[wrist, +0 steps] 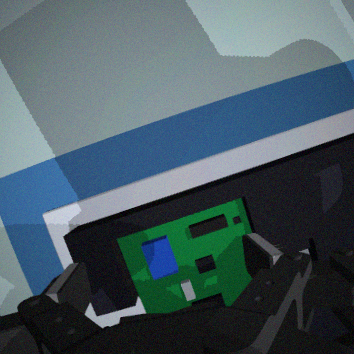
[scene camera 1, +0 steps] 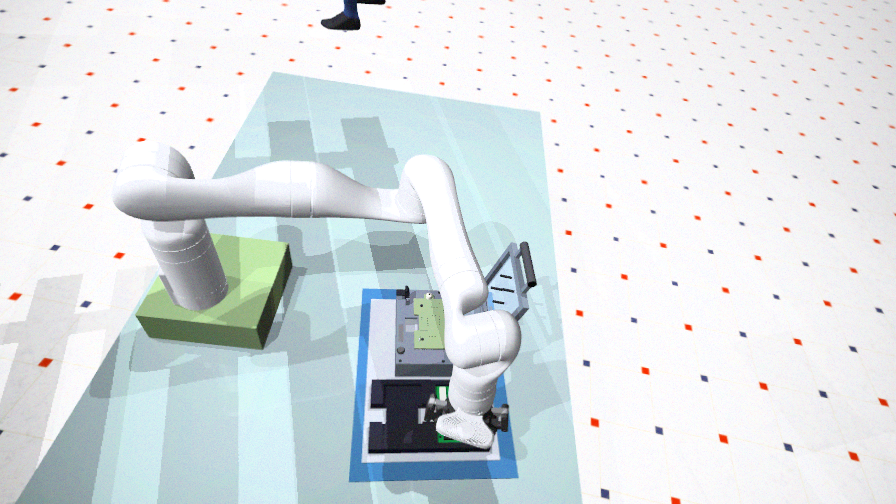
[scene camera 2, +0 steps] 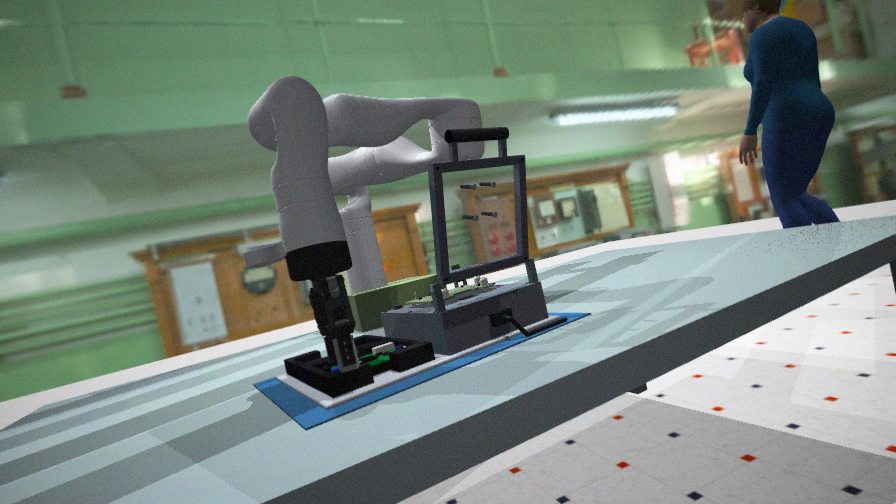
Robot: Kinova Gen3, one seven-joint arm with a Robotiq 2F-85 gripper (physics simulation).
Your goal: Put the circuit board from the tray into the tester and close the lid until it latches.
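Places are measured from the arm's base along level axes (x down, y back, z left), in metres.
Pixels of known places: gripper, fingertip midpoint: (wrist: 166, 265) (scene camera 2: 344, 366); arm's base, origin of the base link: (scene camera 1: 202, 290) (scene camera 2: 369, 289).
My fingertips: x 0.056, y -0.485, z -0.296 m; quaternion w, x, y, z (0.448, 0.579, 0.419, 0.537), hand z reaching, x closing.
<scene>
Ahead of a thing's pixels: the offset from my fingertips to its top centre. "*": to the spot under its first point. Level surfaces: height alone.
The green circuit board @(dx -0.003, dy +0.011, dz +0.034 m) (scene camera 1: 446, 440) (scene camera 2: 379, 360) (wrist: 187, 255), with a blue part on it, lies in the black tray (scene camera 1: 401, 438) (scene camera 2: 325, 381) (wrist: 295, 185). My gripper (scene camera 1: 468, 412) (scene camera 2: 346, 362) (wrist: 166, 265) is open, low at the tray, with its fingers on either side of the board. The right finger in the wrist view stands close at the board's edge; whether it touches is unclear. The near part of the board is hidden in the wrist view. The grey tester (scene camera 1: 416, 369) (scene camera 2: 469, 325) stands beside the tray. Its lid @(* dx -0.211, dy -0.089, dz +0.130 m) (scene camera 1: 521, 304) (scene camera 2: 436, 219) is raised open, handle @(dx -0.251, dy -0.109, dz +0.195 m) (scene camera 1: 528, 264) (scene camera 2: 476, 134) at the top.
A pale green plate @(dx -0.057, dy +0.032, dz +0.211 m) (scene camera 1: 427, 325) lies on the tester's top. Tester and tray stand on a white sheet over a blue mat @(dx +0.023 m) (scene camera 1: 432, 471) (scene camera 2: 303, 418) (wrist: 150, 145). The arm's green base block (scene camera 1: 256, 275) is at the left. A cable @(* dx +0.004, dy -0.099, dz +0.198 m) (scene camera 2: 516, 324) leaves the tester. A person (scene camera 2: 786, 112) stands beyond the table.
</scene>
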